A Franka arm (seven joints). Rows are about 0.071 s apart.
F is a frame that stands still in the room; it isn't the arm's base.
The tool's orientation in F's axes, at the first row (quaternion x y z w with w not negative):
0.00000 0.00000 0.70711 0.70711
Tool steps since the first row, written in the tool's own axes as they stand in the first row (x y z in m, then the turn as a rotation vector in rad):
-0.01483 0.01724 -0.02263 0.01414 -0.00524 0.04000
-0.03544 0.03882 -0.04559 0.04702 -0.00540 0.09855
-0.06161 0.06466 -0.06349 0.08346 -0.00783 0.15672
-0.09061 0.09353 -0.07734 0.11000 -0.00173 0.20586
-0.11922 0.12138 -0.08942 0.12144 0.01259 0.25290
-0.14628 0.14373 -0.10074 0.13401 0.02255 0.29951
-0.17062 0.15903 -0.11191 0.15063 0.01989 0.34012
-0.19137 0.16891 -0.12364 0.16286 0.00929 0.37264
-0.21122 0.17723 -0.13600 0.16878 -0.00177 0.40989
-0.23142 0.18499 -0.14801 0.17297 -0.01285 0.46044
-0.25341 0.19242 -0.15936 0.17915 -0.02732 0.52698
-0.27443 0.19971 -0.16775 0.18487 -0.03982 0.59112
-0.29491 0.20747 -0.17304 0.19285 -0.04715 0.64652
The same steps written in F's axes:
-0.01724 -0.01483 -0.02263 0.00524 0.01414 0.04000
-0.03882 -0.03544 -0.04559 0.00540 0.04702 0.09855
-0.06466 -0.06161 -0.06349 0.00783 0.08346 0.15672
-0.09353 -0.09061 -0.07734 0.00173 0.11000 0.20586
-0.12138 -0.11922 -0.08942 -0.01259 0.12144 0.25290
-0.14373 -0.14628 -0.10074 -0.02255 0.13401 0.29951
-0.15903 -0.17062 -0.11191 -0.01989 0.15063 0.34012
-0.16891 -0.19137 -0.12364 -0.00929 0.16286 0.37264
-0.17723 -0.21122 -0.13600 0.00177 0.16878 0.40989
-0.18499 -0.23142 -0.14801 0.01285 0.17297 0.46044
-0.19242 -0.25341 -0.15936 0.02732 0.17915 0.52698
-0.19971 -0.27443 -0.16775 0.03982 0.18487 0.59112
-0.20747 -0.29491 -0.17304 0.04715 0.19285 0.64652

